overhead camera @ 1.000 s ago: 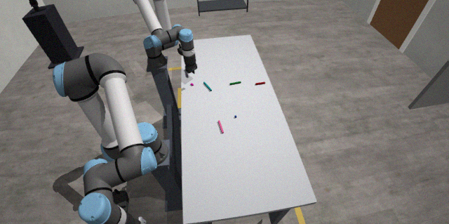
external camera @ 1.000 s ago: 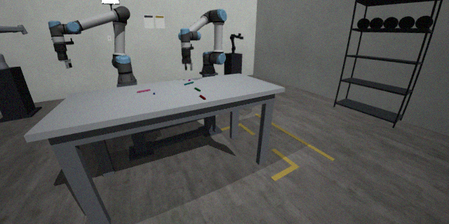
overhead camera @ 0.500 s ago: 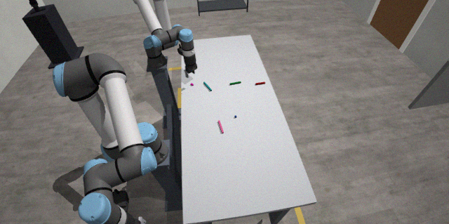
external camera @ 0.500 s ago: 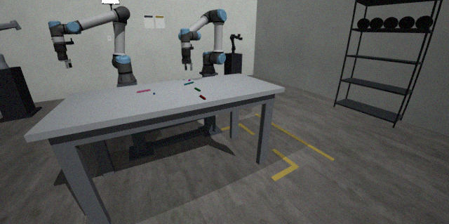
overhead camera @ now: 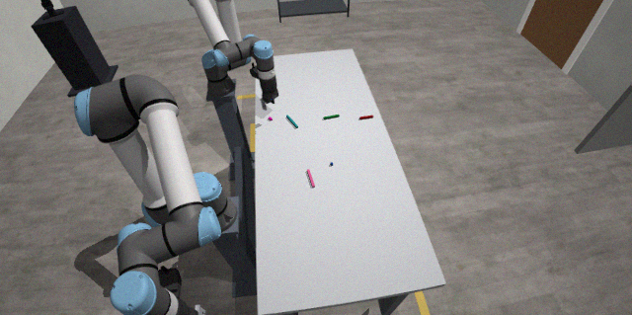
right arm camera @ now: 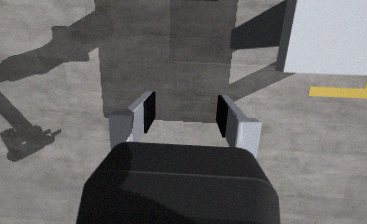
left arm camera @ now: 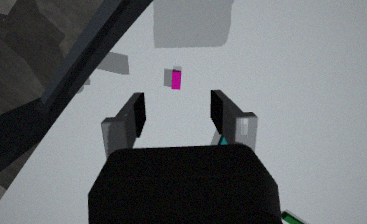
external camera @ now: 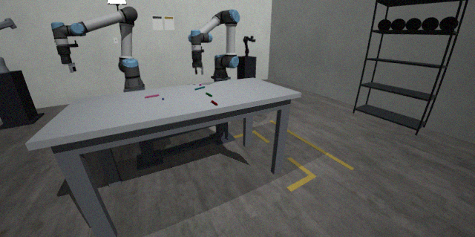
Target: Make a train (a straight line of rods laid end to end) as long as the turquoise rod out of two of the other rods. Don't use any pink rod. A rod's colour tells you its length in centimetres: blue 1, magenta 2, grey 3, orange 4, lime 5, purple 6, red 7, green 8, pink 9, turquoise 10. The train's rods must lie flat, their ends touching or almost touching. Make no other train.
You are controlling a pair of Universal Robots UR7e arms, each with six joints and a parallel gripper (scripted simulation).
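Note:
Right now the green rod is 300 mm ahead of my left hand, 110 mm below it and 50 mm to the right of it. From my left hand the other things lie so: blue rod: 340 mm to the right, 230 mm ahead, 110 mm below; turquoise rod: 110 mm below, 100 mm ahead, 40 mm to the right; magenta rod: 110 mm below.

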